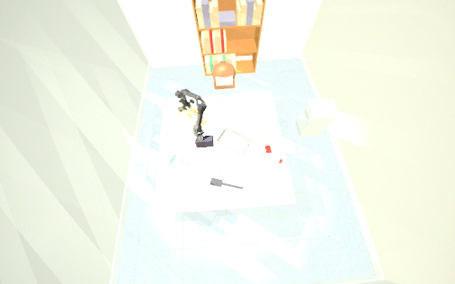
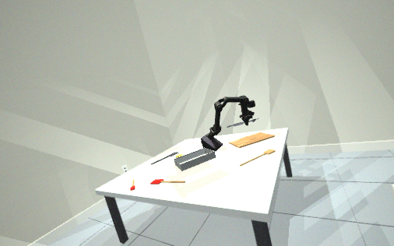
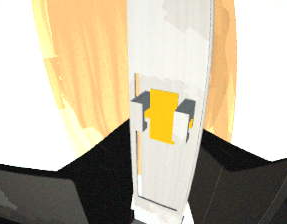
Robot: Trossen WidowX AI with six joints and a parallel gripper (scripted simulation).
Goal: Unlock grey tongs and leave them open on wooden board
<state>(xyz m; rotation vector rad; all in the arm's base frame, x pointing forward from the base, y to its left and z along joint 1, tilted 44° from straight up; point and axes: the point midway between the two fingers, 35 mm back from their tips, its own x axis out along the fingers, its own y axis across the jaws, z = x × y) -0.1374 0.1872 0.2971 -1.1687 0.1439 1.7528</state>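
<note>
Right now the yellow lock piece is 30 mm above my gripper tip, 20 mm to the left of it and 20 mm behind it. The rest, counted from my gripper tip: dark thin tool 760 mm to the right, 380 mm ahead, 140 mm below; then wooden board 140 mm below, 10 mm behind; then grey roasting tin 480 mm ahead, 320 mm to the right, 120 mm below.
</note>
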